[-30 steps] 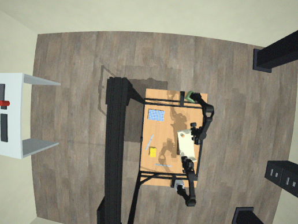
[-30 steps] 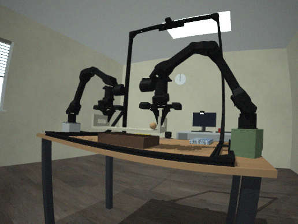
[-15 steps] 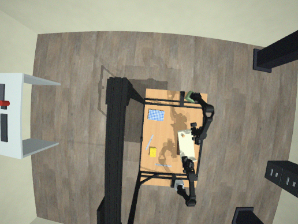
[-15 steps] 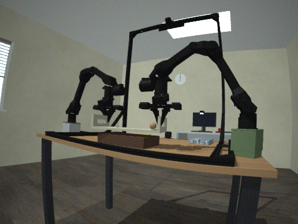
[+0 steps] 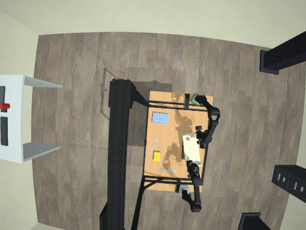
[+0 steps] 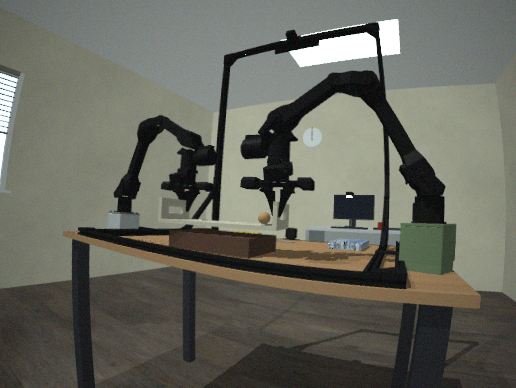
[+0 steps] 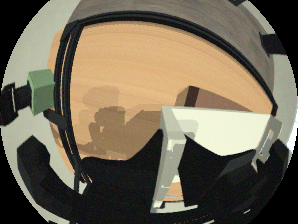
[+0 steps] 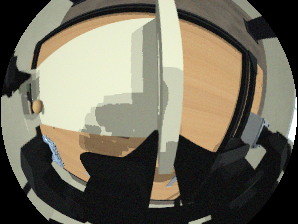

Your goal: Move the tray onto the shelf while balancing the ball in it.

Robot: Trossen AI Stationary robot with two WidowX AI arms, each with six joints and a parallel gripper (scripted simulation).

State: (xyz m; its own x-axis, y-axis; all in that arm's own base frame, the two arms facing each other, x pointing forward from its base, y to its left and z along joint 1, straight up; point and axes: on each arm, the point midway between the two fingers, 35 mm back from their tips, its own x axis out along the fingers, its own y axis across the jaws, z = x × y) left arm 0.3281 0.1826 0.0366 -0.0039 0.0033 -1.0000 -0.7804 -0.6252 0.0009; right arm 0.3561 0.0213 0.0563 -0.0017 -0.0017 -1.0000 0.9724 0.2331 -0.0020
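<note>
Right now my left hand is 80 mm past the orange ball, 80 mm to the left of it and 40 mm above it. From my left hand the other things lie so: white tray: 20 mm behind, 180 mm to the right, 30 mm below; then shelf: 20 mm behind, 180 mm to the right, 100 mm below.
</note>
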